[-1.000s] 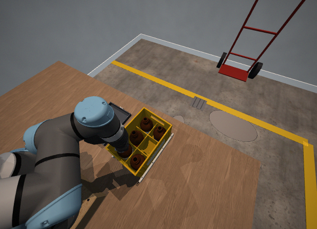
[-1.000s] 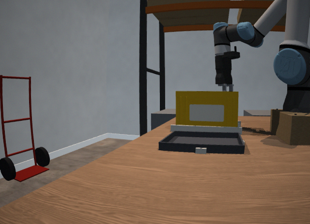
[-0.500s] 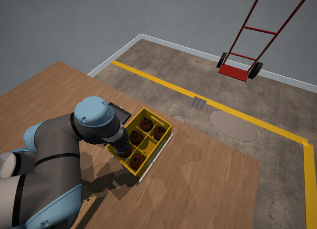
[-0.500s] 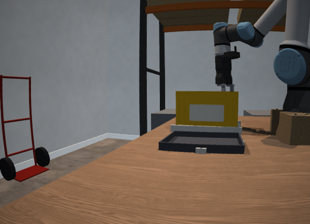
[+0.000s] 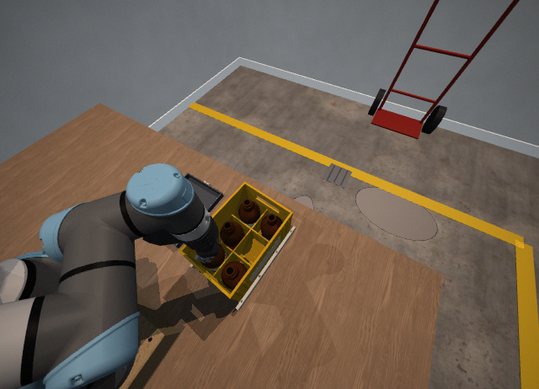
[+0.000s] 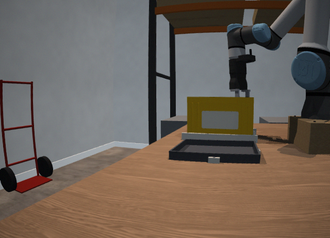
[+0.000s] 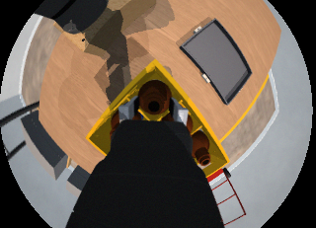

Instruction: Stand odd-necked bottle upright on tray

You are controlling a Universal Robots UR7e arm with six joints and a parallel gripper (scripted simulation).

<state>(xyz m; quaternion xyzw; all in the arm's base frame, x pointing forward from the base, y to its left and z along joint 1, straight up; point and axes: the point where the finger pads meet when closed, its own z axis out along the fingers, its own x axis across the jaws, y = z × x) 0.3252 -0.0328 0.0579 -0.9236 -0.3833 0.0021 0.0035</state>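
My gripper is now 9 cm to the left of the glass bottle and 7 cm above it. Also, from my hand: dark tray: 6 cm ahead, 25 cm to the left, 15 cm below; yellow crate: 9 cm ahead, 5 cm to the right, 8 cm below.
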